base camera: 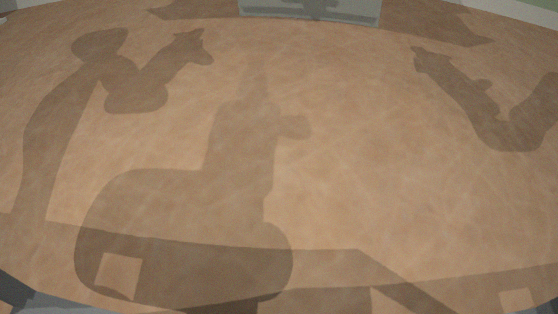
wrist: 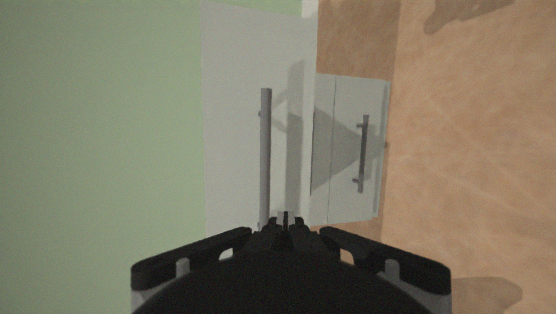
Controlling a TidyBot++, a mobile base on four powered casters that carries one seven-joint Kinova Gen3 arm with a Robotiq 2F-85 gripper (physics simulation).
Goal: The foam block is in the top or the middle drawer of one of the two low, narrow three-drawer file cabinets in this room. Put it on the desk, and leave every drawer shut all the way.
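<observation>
A light grey file cabinet shows sideways in the wrist view. Its large drawer front (wrist: 235, 60) with a long bar handle (wrist: 266, 150) stands forward of the smaller fronts below it; which drawer it is, I cannot tell for certain. A lower drawer front (wrist: 345, 100) with a second bar handle (wrist: 364, 152) shows to its right. In the base camera view the cabinet's base (base camera: 310, 17) shows at the top edge. My gripper (wrist: 286, 222) is shut and empty, its fingertips in front of the large front, just right of the handle's near end in the picture. The foam block and the desk do not show.
The green wall (wrist: 100, 125) fills the left of the wrist view. The brown floor (wrist: 475, 150) (base camera: 350, 175) lies in front of the cabinet. Dark arm-shaped shadows fall on it. A pale wall base (base camera: 530, 15) shows at the top right of the base camera view.
</observation>
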